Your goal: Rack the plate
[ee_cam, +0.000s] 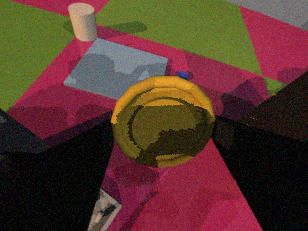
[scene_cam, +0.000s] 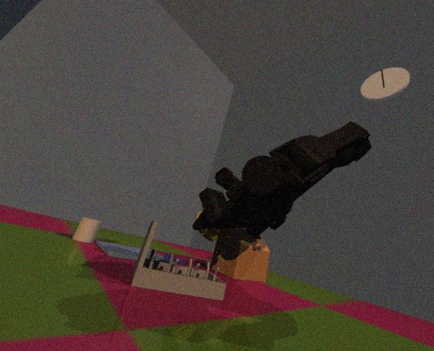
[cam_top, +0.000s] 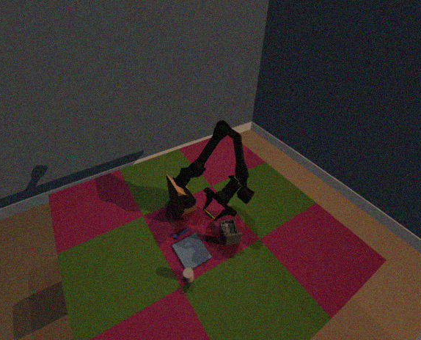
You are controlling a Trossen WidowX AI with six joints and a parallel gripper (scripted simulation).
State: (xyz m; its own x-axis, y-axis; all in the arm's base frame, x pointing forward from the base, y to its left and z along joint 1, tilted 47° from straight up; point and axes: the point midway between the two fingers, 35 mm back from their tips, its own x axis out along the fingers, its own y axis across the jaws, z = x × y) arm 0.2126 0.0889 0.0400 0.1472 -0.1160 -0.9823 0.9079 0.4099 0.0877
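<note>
Right now the dish rack is 80 mm ahead of my gripper tip, 80 mm to the left of it and 70 mm below it. Also, from my gripper tip: blue spoon (20 mm behind, 150 mm to the right, 90 mm below); then yellow plate (10 mm to the left, 10 mm above); then pale blue mat (90 mm ahead, 130 mm to the right, 90 mm below).
</note>
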